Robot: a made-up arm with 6 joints.
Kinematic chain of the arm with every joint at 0, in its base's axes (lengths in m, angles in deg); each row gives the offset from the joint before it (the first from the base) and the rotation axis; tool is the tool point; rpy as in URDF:
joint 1: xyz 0 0 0.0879 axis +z
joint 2: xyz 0 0 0 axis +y
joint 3: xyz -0.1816 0 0.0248 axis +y
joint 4: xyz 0.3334 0 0.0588 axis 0.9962 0 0.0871
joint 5: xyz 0 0 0 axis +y
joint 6: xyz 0.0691 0 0.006 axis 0.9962 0 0.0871
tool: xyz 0 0 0 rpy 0 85 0
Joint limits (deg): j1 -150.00..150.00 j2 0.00..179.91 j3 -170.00..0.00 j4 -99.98..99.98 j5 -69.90..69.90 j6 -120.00..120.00
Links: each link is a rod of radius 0.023 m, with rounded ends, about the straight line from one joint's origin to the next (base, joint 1, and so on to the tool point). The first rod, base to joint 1, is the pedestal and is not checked.
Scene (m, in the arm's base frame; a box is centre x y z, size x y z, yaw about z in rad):
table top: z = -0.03
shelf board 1: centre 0.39 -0 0.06 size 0.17 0.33 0.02 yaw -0.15
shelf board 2: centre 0.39 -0 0.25 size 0.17 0.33 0.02 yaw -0.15
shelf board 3: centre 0.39 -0 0.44 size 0.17 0.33 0.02 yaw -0.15
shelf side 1: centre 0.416 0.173 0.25 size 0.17 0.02 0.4 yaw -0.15
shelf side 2: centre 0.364 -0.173 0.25 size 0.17 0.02 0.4 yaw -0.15
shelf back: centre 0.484 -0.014 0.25 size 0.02 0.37 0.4 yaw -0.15
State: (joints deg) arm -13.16 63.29 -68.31 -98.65 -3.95 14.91
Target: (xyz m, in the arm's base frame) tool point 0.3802 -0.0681 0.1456
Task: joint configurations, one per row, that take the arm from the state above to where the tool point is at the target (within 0.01 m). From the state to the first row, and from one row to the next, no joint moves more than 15 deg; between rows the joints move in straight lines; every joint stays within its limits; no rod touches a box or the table.
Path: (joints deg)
1: -14.12 51.48 -59.83 -98.86 -4.57 14.91
2: -15.08 39.67 -51.35 -99.06 -5.20 14.91
3: -16.03 27.86 -42.86 -99.27 -5.82 14.91
4: -18.22 26.42 -34.40 -99.45 -17.15 14.91
5: -20.41 24.98 -25.94 -99.63 -28.48 14.91
6: -22.59 23.55 -17.48 -99.80 -39.81 14.91
7: -24.78 22.11 -9.02 -99.98 -51.15 14.91
8: -21.32 37.03 -20.47 -99.69 -39.47 14.91
9: -17.86 51.95 -31.91 -99.39 -27.80 14.91
10: -14.40 66.87 -43.36 -99.10 -16.13 14.91
11: -10.94 81.80 -54.80 -98.81 -4.46 14.91

